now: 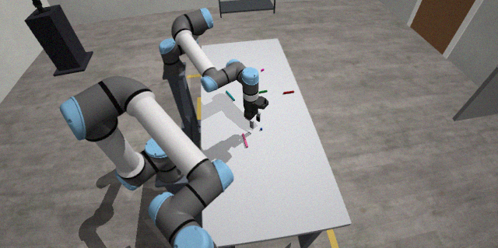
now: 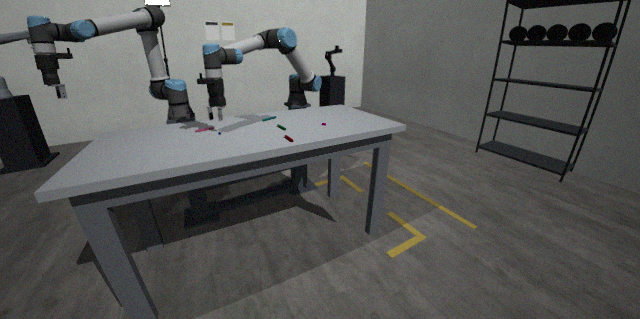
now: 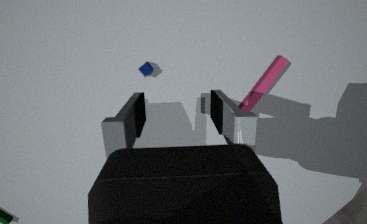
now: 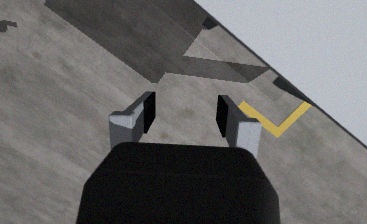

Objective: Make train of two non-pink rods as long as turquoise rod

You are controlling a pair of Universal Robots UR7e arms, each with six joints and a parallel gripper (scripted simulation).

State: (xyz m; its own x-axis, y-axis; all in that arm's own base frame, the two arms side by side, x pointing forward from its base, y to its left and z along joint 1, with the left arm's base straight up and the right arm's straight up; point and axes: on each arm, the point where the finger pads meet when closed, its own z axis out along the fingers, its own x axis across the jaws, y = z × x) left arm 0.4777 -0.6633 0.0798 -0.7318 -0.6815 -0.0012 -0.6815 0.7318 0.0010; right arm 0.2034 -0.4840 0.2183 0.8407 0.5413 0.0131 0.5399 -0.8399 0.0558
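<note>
Now: left hand 100 mm short of the green rod, 290 mm to the right of it and 70 mm above it. Also, from my left hand: blue rod 40 mm ahead, 70 mm below; then pink rod 70 mm behind, 50 mm to the right, 70 mm below; then turquoise rod 90 mm behind, 300 mm to the left, 70 mm below.
</note>
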